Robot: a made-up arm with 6 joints. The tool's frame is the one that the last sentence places. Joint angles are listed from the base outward.
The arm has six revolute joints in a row. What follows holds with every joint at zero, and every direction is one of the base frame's. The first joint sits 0.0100 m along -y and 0.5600 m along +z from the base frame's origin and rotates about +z. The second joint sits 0.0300 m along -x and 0.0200 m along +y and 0.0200 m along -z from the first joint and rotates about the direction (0.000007, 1, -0.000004). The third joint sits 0.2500 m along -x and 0.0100 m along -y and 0.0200 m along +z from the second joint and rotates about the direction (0.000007, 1, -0.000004). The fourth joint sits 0.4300 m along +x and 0.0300 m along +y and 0.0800 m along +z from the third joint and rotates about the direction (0.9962, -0.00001, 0.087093). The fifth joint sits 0.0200 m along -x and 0.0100 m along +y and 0.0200 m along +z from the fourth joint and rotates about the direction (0.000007, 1, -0.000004). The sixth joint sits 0.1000 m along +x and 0.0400 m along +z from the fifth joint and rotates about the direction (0.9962, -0.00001, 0.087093). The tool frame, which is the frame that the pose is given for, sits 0.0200 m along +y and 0.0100 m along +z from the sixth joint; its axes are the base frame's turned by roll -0.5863, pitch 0.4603 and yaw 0.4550 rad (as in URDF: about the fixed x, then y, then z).
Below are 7 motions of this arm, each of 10 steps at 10 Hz.
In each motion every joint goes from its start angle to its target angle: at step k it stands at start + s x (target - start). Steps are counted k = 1, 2, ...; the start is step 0. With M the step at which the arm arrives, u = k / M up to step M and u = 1 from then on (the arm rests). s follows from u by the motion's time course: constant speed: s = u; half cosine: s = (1 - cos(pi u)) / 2; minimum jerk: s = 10 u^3 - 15 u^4 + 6 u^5.
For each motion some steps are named. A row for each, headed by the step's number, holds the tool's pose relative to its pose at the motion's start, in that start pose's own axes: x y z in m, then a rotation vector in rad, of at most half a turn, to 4 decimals.
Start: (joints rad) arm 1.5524 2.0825 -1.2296 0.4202 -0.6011 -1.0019
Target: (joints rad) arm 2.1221 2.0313 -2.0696 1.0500 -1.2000 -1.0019
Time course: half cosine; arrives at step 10
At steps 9, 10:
9: -0.4202 -0.1155 0.1922 0.7565 -0.8713 -0.6768
10: -0.4310 -0.1145 0.1921 0.7831 -0.8931 -0.6777

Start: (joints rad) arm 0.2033 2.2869 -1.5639 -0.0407 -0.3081 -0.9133
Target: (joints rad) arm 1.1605 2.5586 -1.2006 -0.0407 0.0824 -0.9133
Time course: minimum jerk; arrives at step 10
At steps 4, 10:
4: 0.0210 0.1413 0.1775 -0.3330 -0.1134 0.2672
10: -0.0230 0.5495 0.3076 -1.1467 -0.0334 0.7418

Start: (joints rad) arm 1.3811 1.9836 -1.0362 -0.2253 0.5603 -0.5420
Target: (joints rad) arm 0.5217 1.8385 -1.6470 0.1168 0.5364 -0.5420
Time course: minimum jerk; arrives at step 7
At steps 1, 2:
1: -0.0084 -0.0052 -0.0092 0.0218 -0.0212 -0.0102
2: -0.0508 -0.0281 -0.0625 0.1367 -0.1277 -0.0661

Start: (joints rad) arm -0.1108 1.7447 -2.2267 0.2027 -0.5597 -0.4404
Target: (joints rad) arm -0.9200 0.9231 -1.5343 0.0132 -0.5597 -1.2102
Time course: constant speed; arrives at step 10
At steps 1, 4, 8, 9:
1: -0.0186 -0.0261 -0.0094 -0.1150 0.1082 -0.0564
4: -0.0836 -0.0871 -0.0218 -0.4554 0.4475 -0.2134
8: -0.1749 -0.1230 -0.0091 -0.8982 0.9305 -0.3924
9: -0.1959 -0.1239 -0.0027 -1.0069 1.0563 -0.4312

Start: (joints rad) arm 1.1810 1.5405 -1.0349 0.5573 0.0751 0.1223
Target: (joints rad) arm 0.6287 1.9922 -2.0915 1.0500 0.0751 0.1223
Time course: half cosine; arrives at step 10
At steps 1, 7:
1: -0.0058 -0.0057 0.0084 0.0053 -0.0238 -0.0091
7: -0.2702 -0.1421 0.1849 0.0346 -0.7464 -0.2644

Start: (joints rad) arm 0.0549 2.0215 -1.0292 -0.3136 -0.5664 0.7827
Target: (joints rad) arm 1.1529 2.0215 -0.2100 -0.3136 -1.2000 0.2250
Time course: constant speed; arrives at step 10
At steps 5, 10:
5: 0.0507 0.2834 -0.1639 -0.4140 0.2690 0.5251
10: -0.1091 0.4299 -0.3345 -0.8779 0.4493 1.0136

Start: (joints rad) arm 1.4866 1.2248 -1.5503 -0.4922 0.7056 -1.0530
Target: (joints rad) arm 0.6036 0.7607 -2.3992 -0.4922 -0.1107 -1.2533
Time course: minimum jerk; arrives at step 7
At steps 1, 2, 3, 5, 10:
1: -0.0080 -0.0001 -0.0165 0.0333 0.0198 -0.0283
2: -0.0568 0.0094 -0.0978 0.1982 0.1419 -0.1761
3: -0.1760 0.0638 -0.2098 0.4544 0.4407 -0.4456
5: -0.4927 0.2424 -0.1776 0.7232 1.3414 -1.0152
10: -0.5676 0.2808 -0.0890 0.7043 1.6473 -1.1814

